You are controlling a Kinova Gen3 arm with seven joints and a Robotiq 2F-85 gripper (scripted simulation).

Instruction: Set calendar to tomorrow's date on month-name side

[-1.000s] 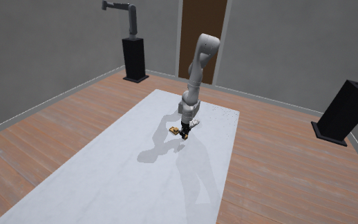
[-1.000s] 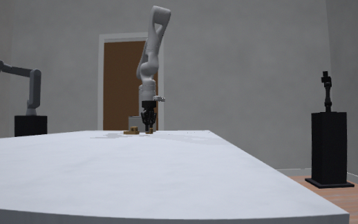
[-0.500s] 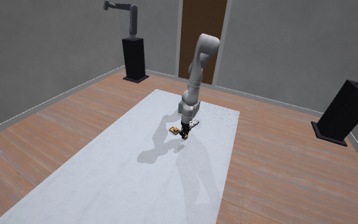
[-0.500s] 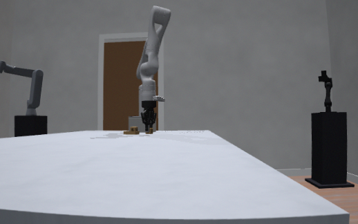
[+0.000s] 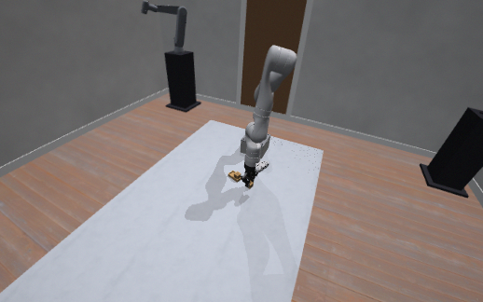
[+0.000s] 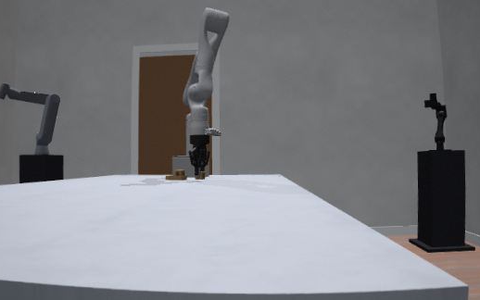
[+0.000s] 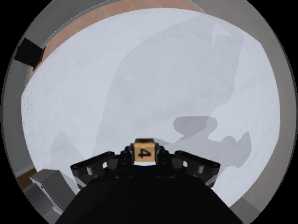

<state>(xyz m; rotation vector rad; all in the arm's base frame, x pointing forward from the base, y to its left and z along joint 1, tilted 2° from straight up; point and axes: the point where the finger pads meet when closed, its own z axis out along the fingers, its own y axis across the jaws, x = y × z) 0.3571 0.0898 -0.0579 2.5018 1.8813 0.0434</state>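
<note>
Now: hand 10 mm above the wooden digit cube. From my hand the other things lie so: wooden calendar tray: 30 mm behind, 100 mm to the right, 20 mm below.
</note>
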